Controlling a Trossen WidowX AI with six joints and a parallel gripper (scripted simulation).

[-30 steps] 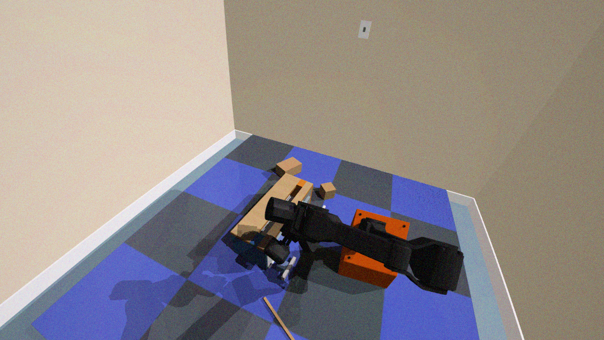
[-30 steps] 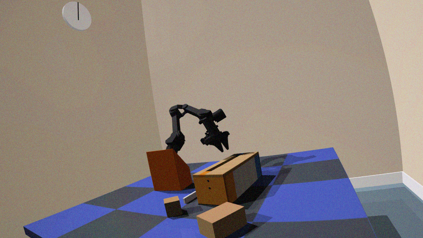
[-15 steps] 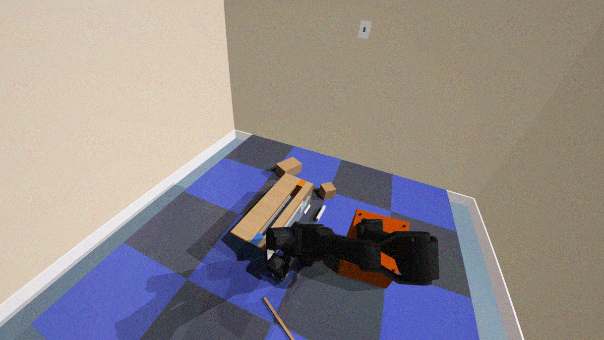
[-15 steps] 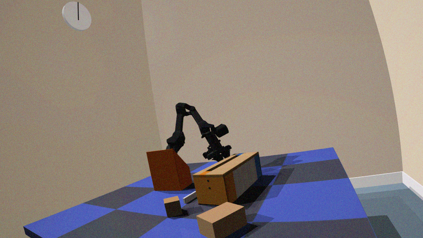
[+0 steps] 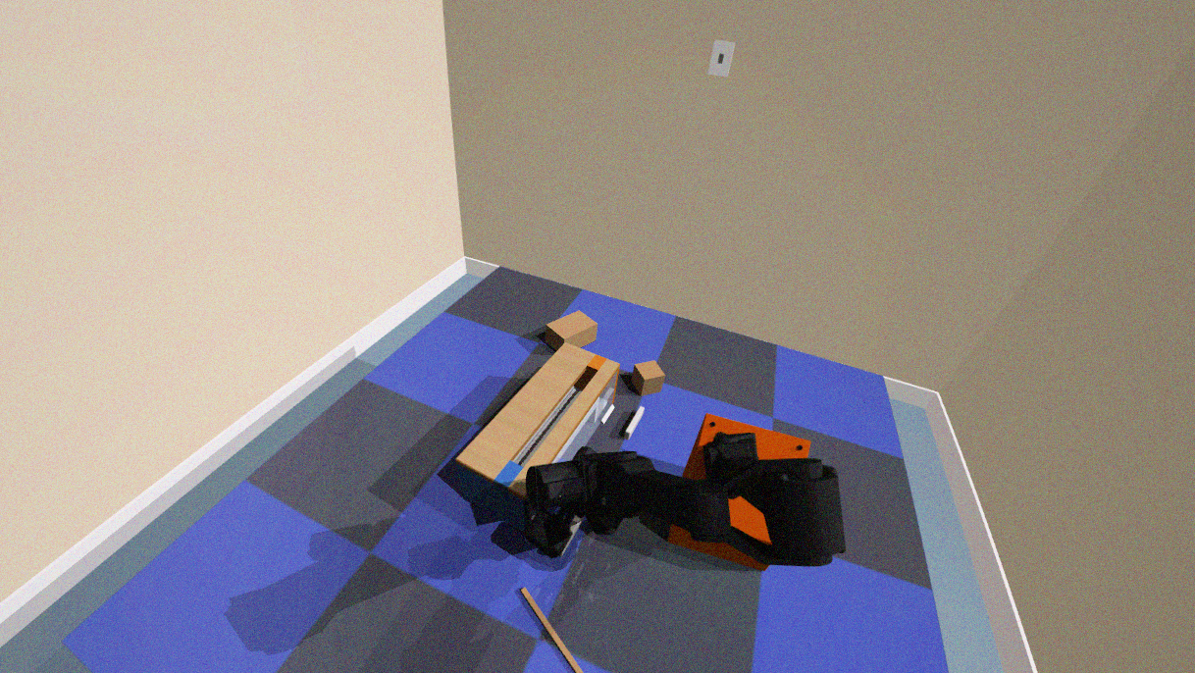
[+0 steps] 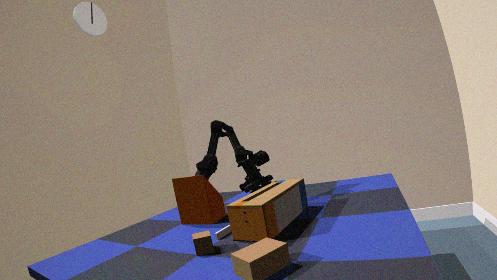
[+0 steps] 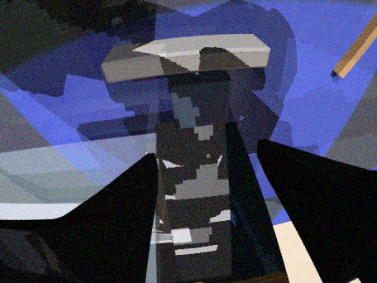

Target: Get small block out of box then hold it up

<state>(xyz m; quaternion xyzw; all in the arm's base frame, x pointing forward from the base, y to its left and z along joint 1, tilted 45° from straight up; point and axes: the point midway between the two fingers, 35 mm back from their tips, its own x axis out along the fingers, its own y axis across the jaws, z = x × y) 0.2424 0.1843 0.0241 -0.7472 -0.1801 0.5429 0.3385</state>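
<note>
Right now my gripper tip is 40 mm above the dark grey-blue block and 20 mm past it. The rest, counted from my gripper tip: thin wooden stick (160 mm to the left, 80 mm behind, 50 mm below); box (170 mm to the right, 50 mm ahead, 10 mm above); tan cube (440 mm to the right, 60 mm behind, 20 mm below).
</note>
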